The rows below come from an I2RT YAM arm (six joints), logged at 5 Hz.
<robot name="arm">
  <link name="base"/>
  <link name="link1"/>
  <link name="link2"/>
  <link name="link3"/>
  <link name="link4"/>
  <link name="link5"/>
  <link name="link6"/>
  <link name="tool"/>
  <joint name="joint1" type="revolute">
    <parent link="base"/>
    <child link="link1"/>
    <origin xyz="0 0 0.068"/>
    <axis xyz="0 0 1"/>
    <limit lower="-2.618" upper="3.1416"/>
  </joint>
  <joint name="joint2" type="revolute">
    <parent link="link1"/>
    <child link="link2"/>
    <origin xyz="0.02 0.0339 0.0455"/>
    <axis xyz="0 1 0"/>
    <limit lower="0" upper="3.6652"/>
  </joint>
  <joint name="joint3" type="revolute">
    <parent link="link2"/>
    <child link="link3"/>
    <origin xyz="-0.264 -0.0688 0"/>
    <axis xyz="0 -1 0"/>
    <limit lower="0" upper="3.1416"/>
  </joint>
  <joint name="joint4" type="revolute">
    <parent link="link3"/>
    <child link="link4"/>
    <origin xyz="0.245 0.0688 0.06"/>
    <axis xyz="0 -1 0"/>
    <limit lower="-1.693" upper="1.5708"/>
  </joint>
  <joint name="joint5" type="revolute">
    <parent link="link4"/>
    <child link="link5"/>
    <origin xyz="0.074 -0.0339 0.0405"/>
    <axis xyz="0 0 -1"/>
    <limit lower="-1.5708" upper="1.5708"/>
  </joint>
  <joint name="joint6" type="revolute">
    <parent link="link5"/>
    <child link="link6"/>
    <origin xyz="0.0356 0 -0.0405"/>
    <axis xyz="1 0 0"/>
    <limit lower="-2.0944" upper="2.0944"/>
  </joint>
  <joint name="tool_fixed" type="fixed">
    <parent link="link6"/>
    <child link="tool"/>
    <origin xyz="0 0 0" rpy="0 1.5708 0"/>
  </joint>
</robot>
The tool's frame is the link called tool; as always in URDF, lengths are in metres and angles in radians.
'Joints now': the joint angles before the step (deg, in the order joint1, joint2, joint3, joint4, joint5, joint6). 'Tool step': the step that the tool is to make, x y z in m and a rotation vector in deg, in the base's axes. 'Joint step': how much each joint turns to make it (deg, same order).
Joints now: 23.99 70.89 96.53 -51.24 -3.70 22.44
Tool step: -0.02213 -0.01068 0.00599 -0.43 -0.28 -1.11
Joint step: 0.00 -3.41 0.04 -3.37 1.22 0.02
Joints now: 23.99 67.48 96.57 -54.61 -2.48 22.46
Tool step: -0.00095 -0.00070 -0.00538 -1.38 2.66 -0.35
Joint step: 0.00 0.20 0.00 -2.80 0.39 0.00
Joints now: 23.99 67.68 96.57 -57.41 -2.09 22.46
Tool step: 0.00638 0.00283 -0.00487 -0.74 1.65 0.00
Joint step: 0.00 1.20 0.01 -0.61 0.00 -0.01
